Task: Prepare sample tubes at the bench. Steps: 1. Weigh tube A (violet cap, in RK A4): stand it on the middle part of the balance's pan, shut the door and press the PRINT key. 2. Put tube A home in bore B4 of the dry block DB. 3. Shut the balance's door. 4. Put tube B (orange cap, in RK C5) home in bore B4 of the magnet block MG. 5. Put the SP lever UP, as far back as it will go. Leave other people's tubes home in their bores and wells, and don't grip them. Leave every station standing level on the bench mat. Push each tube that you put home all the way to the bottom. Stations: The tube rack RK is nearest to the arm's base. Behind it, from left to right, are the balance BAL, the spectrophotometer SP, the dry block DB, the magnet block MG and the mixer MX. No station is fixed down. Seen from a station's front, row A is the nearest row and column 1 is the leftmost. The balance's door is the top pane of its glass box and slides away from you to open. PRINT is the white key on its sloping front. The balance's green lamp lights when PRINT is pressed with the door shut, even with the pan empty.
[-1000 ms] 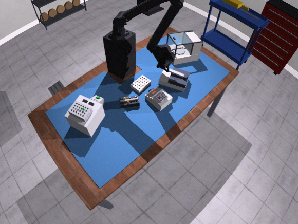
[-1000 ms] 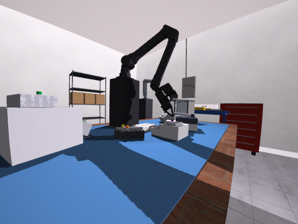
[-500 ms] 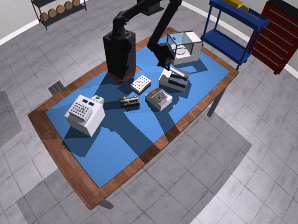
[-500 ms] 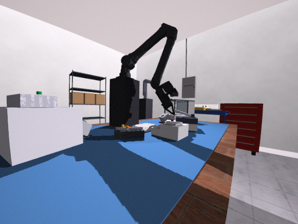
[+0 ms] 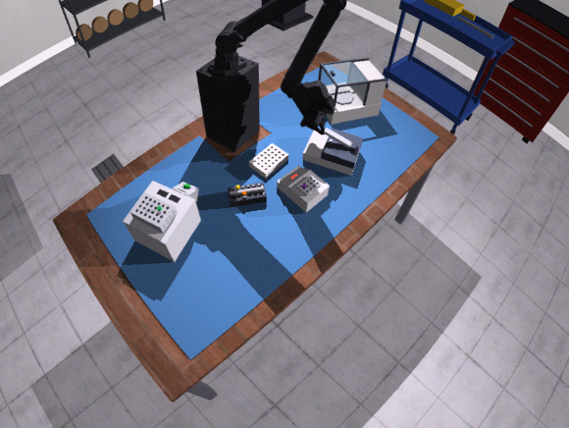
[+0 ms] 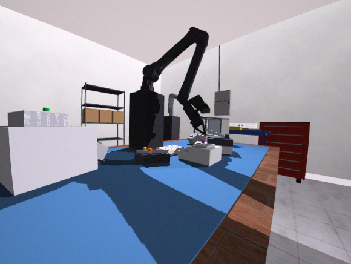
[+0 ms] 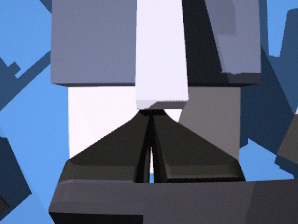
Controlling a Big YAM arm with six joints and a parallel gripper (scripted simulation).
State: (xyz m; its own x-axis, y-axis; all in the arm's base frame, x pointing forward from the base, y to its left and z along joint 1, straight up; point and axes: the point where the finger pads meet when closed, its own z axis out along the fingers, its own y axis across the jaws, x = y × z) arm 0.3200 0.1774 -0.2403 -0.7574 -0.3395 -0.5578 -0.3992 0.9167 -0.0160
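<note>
Now: the SP lever 60 mm ahead of my hand and 20 mm to the left of it. From my hand the other things lie so: tube rack RK (190 mm to the right, 90 mm below, 90 mm behind); then print key (170 mm behind, 130 mm to the left, 30 mm below); then dry block (200 mm to the right, 90 mm ahead, 70 mm below).
</note>
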